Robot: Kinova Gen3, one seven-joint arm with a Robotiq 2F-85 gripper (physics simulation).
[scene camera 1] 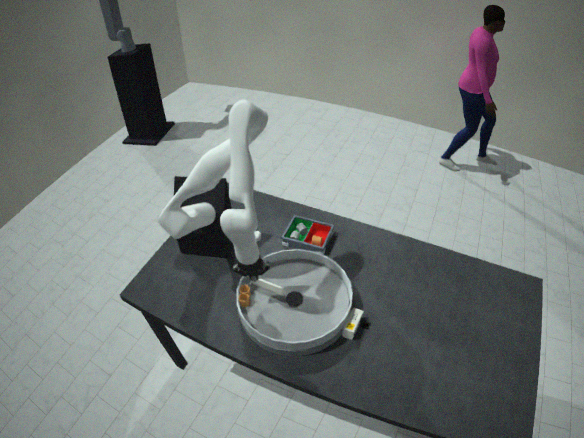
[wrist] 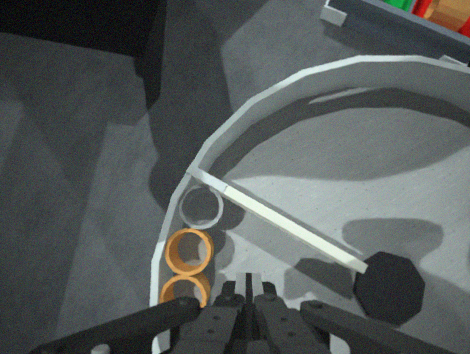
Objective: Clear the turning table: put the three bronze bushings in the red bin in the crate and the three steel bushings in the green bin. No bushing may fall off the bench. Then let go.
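Where they show: gripper, fingertip midpoint: (scene camera 1: 254, 279) (wrist: 248, 289); arm's base, link origin: (scene camera 1: 204, 214).
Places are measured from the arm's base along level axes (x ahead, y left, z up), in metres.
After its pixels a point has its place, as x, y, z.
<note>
The turning table (scene camera 1: 320, 320) {0.526, -0.286, -0.158} (wrist: 325, 150) {0.327, -0.103, -0.158} is a round grey tray with a raised rim. At its left wall stand a steel bushing (wrist: 220, 207) {0.246, -0.192, -0.120} against the pale bar, a bronze bushing (scene camera 1: 244, 289) {0.224, -0.220, -0.144} (wrist: 168, 252) {0.216, -0.240, -0.120}, and another bronze bushing (scene camera 1: 244, 300) (wrist: 167, 289), upright in a touching row. The steel one is hidden in the scene view. My gripper (scene camera 1: 254, 279) {0.281, -0.235, -0.045} (wrist: 248, 289) {0.281, -0.235, -0.045} is shut and empty, above the tray, right of the bronze bushings in the wrist view. In the crate, the green bin (scene camera 1: 297, 221) {0.326, 0.219, -0.187} holds two steel bushings (scene camera 1: 300, 227) {0.352, 0.167, -0.169} (scene camera 1: 295, 234) {0.340, 0.120, -0.167}; the red bin (scene camera 1: 322, 231) {0.444, 0.196, -0.204} holds one bronze bushing (scene camera 1: 317, 240) {0.438, 0.108, -0.171}.
The pale bar (scene camera 1: 270, 286) {0.320, -0.197, -0.126} (wrist: 295, 227) {0.310, -0.189, -0.115} runs from the dark hub (scene camera 1: 294, 299) {0.416, -0.219, -0.150} (wrist: 390, 287) {0.414, -0.213, -0.150} to the tray's wall. The crate (wrist: 400, 30) {0.382, 0.076, -0.183} stands behind the tray. A white box (scene camera 1: 353, 324) {0.646, -0.285, -0.152} sits at the tray's right. A person (scene camera 1: 482, 65) is on the floor beyond the bench.
</note>
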